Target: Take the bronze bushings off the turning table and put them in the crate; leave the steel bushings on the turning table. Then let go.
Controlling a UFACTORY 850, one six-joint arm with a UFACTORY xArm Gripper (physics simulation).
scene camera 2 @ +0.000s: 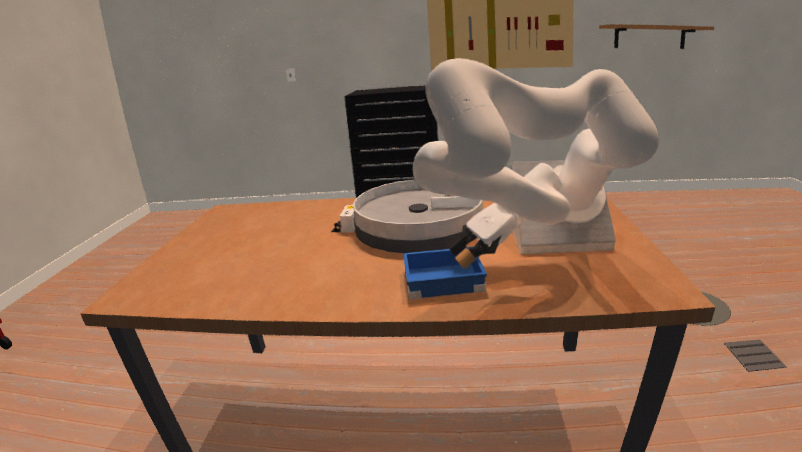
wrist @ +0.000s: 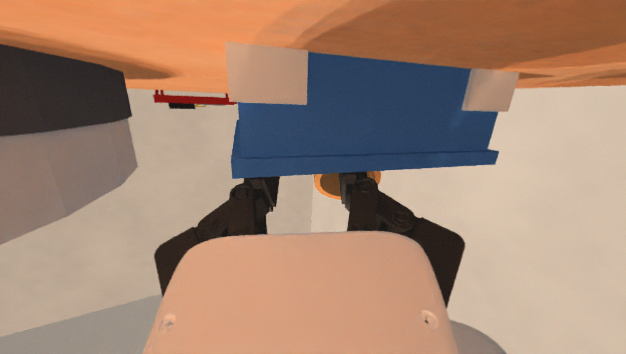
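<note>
My gripper (scene camera 2: 469,250) (wrist: 308,184) is partly open, its fingers apart. A bronze bushing (scene camera 2: 465,258) (wrist: 318,186) is around the tip of one finger, the right one in the wrist view, with that finger inside its bore; it is not clamped between the two fingers. The bushing is tilted over the right part of the blue crate (scene camera 2: 446,285) (wrist: 385,115), near its rim. The crate hides part of it in the wrist view. The turning table (scene camera 2: 393,230) (wrist: 65,175) stands behind the crate; no steel bushing can be made out on it.
The turning table has a raised wall, a dark centre hub (scene camera 2: 417,207) and a white bar (scene camera 2: 452,202) inside, partly behind the arm. A small white device (scene camera 2: 347,218) stands at its left. The robot's base plate (scene camera 2: 564,238) is right of the crate on the wooden table (scene camera 2: 252,269).
</note>
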